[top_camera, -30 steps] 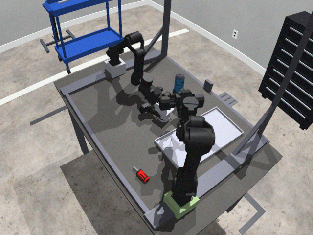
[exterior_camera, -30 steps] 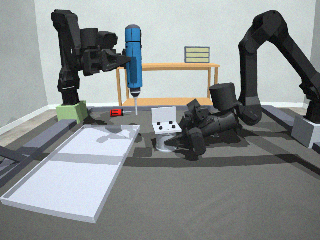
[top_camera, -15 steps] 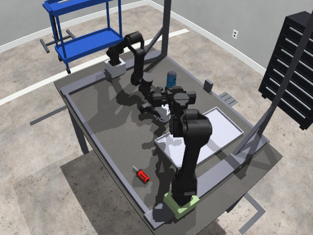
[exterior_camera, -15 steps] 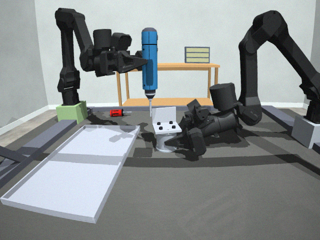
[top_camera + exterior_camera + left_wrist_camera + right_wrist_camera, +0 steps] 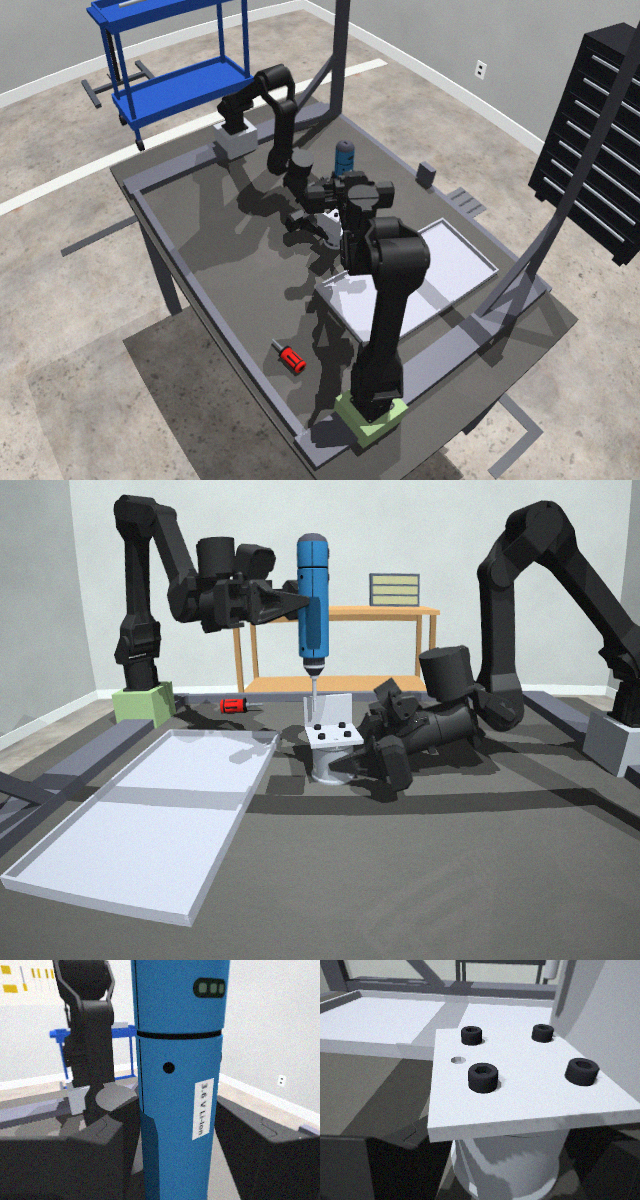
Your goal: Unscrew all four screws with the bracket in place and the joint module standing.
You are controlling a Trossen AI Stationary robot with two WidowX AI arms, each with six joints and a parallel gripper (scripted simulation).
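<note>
Right now my right hand is 1 cm past the joint module, 3 cm to the right of it and 1 cm above it. Also, from my right hand: white tray 13 cm behind, 22 cm to the left, 3 cm below; then white bracket 1 cm behind, 3 cm to the left, 4 cm above; then screwdriver bit 5 cm to the left, 8 cm above.
</note>
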